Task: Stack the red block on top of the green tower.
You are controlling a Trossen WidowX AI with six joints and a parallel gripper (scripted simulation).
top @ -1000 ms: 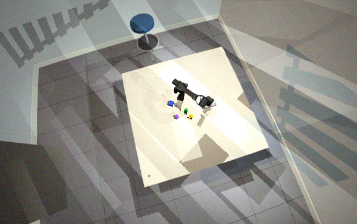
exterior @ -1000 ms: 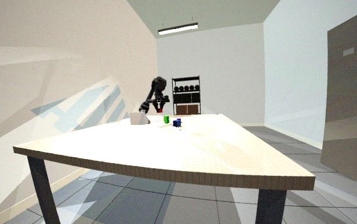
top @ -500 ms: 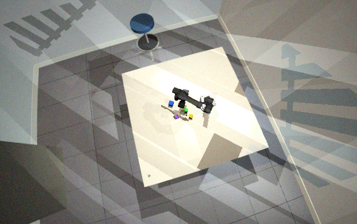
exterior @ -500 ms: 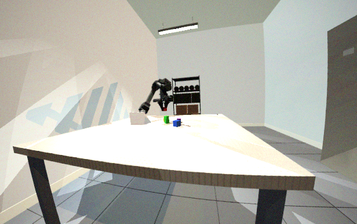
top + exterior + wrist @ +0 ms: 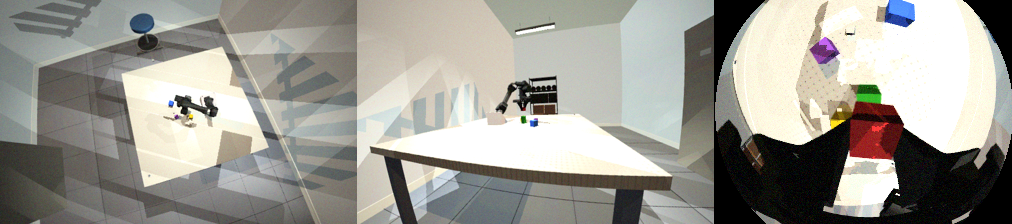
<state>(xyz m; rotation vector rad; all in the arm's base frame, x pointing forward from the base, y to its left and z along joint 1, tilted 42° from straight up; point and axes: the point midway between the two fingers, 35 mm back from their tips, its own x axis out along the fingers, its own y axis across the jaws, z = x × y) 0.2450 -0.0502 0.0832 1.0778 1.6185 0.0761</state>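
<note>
Right now the yellow block is 30 mm behind my gripper tip, 80 mm to the left of it and 110 mm below it. Round my gripper tip: purple block 110 mm ahead, 30 mm to the left, 110 mm below; then red block 10 mm above; then blue block 120 mm ahead, 130 mm to the right, 100 mm below.
</note>
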